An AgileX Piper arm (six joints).
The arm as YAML. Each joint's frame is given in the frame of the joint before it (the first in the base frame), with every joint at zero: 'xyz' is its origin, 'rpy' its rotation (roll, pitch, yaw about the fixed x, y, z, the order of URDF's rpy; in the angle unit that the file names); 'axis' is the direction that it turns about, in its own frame. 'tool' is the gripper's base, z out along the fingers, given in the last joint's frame.
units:
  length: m
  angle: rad
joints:
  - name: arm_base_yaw
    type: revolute
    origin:
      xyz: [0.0, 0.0, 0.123]
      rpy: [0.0, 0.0, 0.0]
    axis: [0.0, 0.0, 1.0]
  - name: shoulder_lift
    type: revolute
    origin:
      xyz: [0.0, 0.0, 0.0]
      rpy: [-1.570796, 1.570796, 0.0]
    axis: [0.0, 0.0, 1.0]
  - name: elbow
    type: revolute
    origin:
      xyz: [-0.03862, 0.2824, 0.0]
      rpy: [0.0, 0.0, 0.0]
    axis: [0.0, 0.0, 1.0]
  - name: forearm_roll
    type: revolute
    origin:
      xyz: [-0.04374, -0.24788, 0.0]
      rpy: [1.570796, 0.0, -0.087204]
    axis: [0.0, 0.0, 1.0]
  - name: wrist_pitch
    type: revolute
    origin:
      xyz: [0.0, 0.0, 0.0]
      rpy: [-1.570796, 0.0, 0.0]
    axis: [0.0, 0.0, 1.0]
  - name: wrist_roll
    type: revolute
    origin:
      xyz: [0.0, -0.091, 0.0]
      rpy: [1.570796, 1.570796, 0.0]
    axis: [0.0, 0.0, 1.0]
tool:
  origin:
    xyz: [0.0, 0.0, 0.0]
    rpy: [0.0, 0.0, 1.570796]
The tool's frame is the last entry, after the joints.
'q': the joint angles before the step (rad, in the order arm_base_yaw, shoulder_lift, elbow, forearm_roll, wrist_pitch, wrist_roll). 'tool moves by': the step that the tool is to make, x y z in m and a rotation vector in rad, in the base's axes. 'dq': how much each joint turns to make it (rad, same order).
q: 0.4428, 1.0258, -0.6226, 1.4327, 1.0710, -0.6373
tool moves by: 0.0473, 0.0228, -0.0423, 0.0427, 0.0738, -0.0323
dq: 0.0002, 0.2821, 0.0056, 0.2100, -0.0059, -0.2730
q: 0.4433, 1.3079, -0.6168, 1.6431, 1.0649, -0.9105
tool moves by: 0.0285, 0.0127, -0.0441, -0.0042, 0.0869, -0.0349
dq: -0.0002, 0.2192, -0.0001, 0.1235, 0.0143, -0.1573
